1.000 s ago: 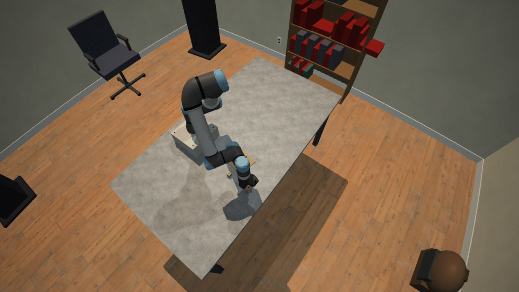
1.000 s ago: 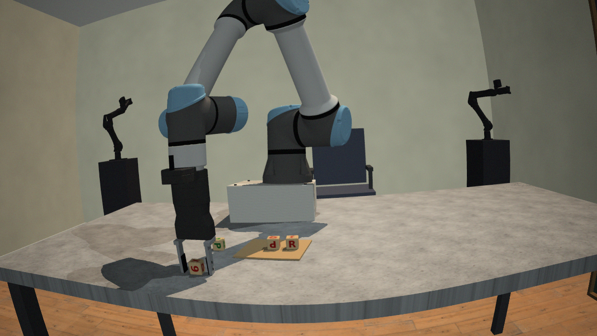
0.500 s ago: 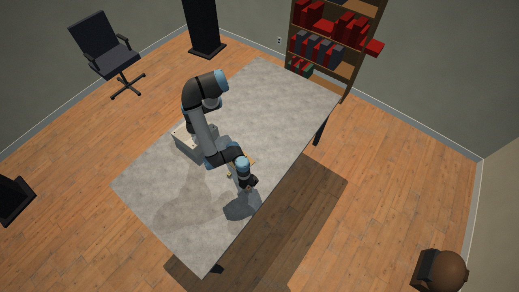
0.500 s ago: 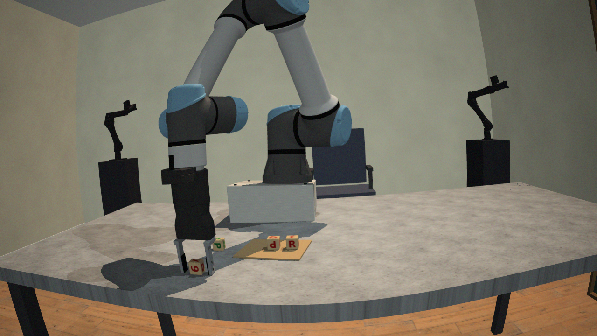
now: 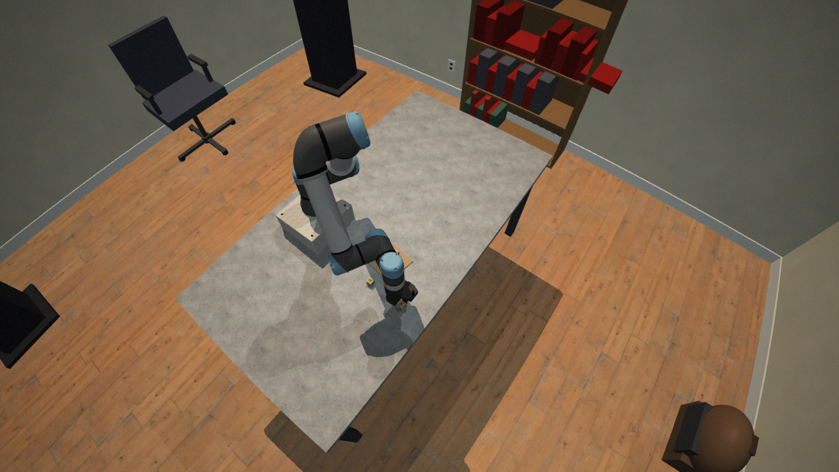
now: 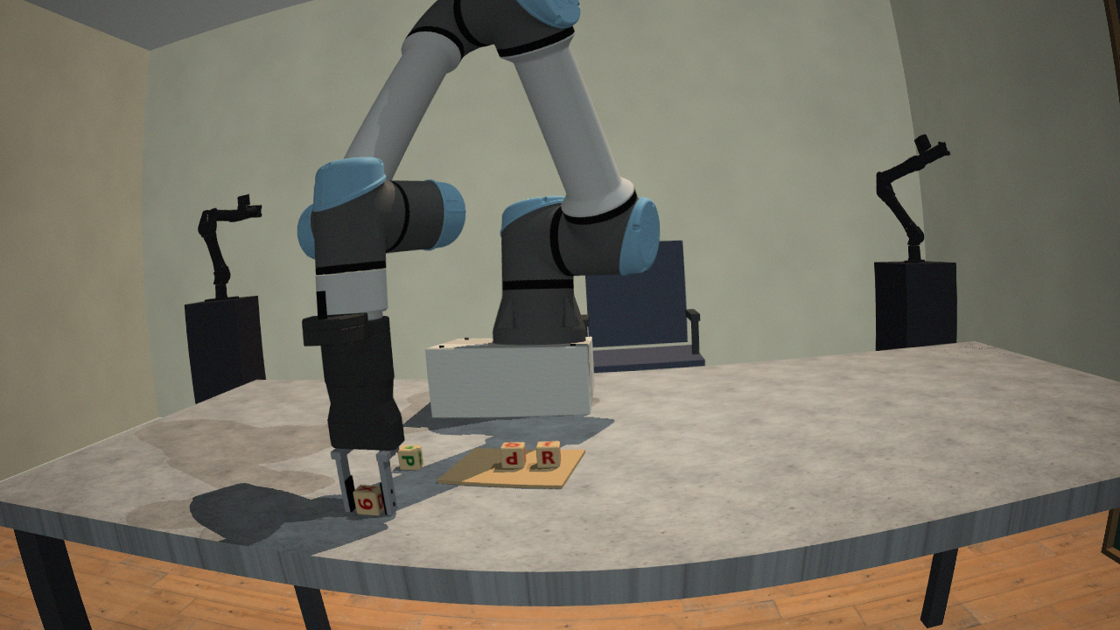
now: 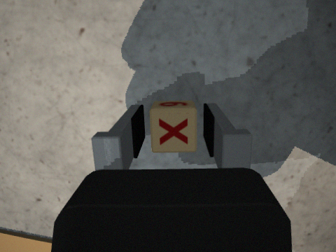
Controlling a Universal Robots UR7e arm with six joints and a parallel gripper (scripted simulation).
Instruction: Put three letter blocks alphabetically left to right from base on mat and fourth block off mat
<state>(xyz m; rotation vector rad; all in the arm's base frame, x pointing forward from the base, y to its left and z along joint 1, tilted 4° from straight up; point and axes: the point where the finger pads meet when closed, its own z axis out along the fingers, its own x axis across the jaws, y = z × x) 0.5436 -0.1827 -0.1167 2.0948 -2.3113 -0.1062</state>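
Right now my hand is 10 mm above the X block. From my hand the other things lie so: Q block (150 mm behind, 140 mm to the left); tan mat (150 mm behind, 140 mm to the left, 20 mm below).
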